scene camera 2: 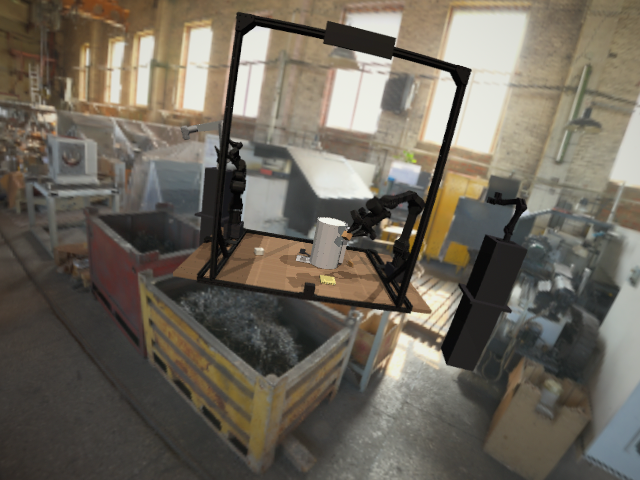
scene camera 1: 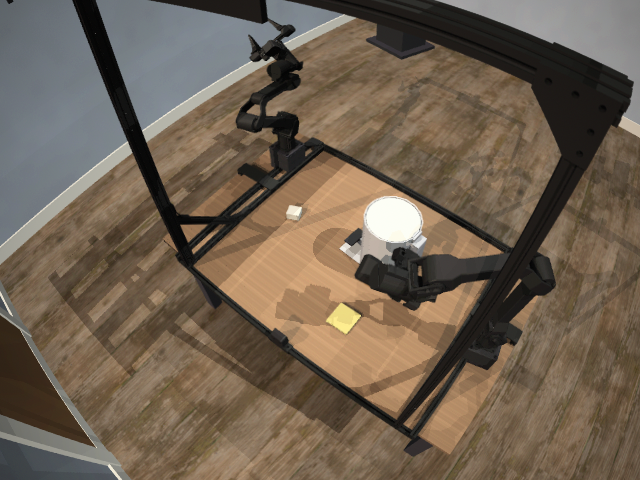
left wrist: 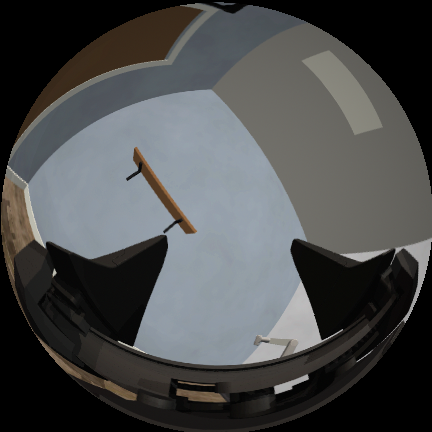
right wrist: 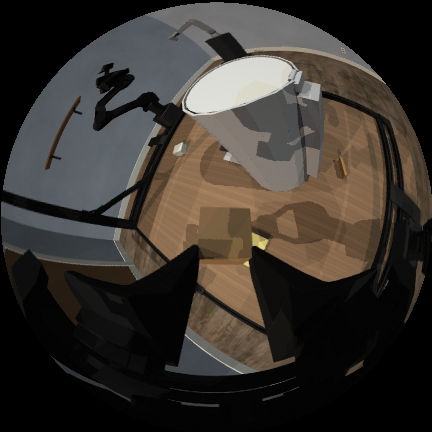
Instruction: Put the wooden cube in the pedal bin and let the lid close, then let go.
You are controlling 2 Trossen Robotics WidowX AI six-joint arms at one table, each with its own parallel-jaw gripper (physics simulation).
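Places are measured from the left arm's base along level axes (x left, y up, z ahead), in millimetres.
Where they show: left gripper, between the fingertips: (scene camera 2: 220, 141) (scene camera 1: 257, 26) (left wrist: 232, 244); right gripper, between the fingertips: (scene camera 2: 349, 234) (right wrist: 224, 251); left arm's base, origin of its link: (scene camera 2: 234, 222) (scene camera 1: 286, 145) (right wrist: 161, 110); right arm's base, origin of its link: (scene camera 2: 398, 265) (scene camera 1: 487, 340).
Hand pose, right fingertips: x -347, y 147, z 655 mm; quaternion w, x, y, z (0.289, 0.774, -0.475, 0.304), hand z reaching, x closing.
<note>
Things, the pixels of their top centre, and the offset from my right fingertips.
- white pedal bin, centre of its top: (right wrist: 232, 74) (scene camera 1: 393, 218) (scene camera 2: 332, 221) dx +190, dy +5, dz -76 mm
- wooden cube, centre of its top: (right wrist: 200, 236) (scene camera 2: 348, 230) dx +5, dy +16, dz -10 mm
- small white block, centre of its top: (scene camera 1: 294, 210) (right wrist: 177, 147) (scene camera 2: 259, 249) dx +165, dy -223, dz -453 mm
- yellow pad, centre of its top: (right wrist: 246, 247) (scene camera 1: 343, 317) (scene camera 2: 327, 279) dx -40, dy -241, dz -64 mm
- thin orange piece, centre of its top: (right wrist: 343, 165) dx +226, dy -227, dz +89 mm
The white pedal bin (scene camera 1: 374, 250) (scene camera 2: 325, 245) (right wrist: 250, 131) stands upright with its round lid (scene camera 1: 392, 219) (right wrist: 240, 87) closed. Its black pedal (scene camera 1: 353, 236) (scene camera 2: 302, 251) is at the bin's lower left. My right gripper (scene camera 2: 351, 231) (right wrist: 224, 251) is shut on the wooden cube (scene camera 2: 347, 235) (right wrist: 225, 232), held in the air beside the bin, on its right in scene camera 2. In scene camera 1 the arm hides the cube. My left gripper (scene camera 1: 260, 29) (left wrist: 232, 244) is open and empty, raised high above its own base, far from the bin.
A small white block (scene camera 1: 294, 212) (scene camera 2: 258, 251) (right wrist: 180, 149) lies on the table left of the bin. A yellow pad (scene camera 1: 343, 318) (scene camera 2: 327, 280) lies in front of it. A thin orange piece (right wrist: 342, 165) shows near the bin. Black frame posts (scene camera 1: 129, 118) surround the table.
</note>
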